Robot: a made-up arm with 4 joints.
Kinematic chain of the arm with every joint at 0, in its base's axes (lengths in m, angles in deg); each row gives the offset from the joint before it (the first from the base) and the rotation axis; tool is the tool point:
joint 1: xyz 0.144 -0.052 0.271 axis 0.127 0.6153 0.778
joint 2: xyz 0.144 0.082 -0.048 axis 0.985 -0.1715 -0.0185
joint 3: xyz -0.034 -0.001 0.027 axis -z
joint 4: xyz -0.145 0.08 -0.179 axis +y
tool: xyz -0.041 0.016 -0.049
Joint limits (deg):
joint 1: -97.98..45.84
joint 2: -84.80..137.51
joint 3: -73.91..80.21
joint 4: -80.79..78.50
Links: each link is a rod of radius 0.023 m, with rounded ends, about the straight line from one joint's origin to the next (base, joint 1, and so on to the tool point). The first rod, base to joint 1, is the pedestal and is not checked.
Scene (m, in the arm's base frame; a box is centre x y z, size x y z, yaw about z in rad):
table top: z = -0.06
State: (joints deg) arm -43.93 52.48 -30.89 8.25
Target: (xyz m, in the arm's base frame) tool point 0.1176 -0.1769 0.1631
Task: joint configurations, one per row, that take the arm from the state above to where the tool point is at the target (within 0.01 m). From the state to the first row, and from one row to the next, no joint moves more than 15 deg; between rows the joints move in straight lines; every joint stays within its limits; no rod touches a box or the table.
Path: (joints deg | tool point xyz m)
1: -30.99 40.91 -38.06 19.07 | 0.2214 0.1086 0.0122
2: -18.05 29.35 -45.23 29.89 | 0.1361 0.0533 -0.0003
3: -5.10 17.78 -52.40 40.71 | 0.0762 -0.0178 0.0193
4: 7.84 6.22 -59.57 51.53 | 0.0540 -0.0901 0.0616
5: 20.78 -5.35 -66.74 62.35 | 0.0709 -0.1476 0.1136
6: 33.72 -16.91 -73.91 73.17 | 0.1176 -0.1769 0.1631

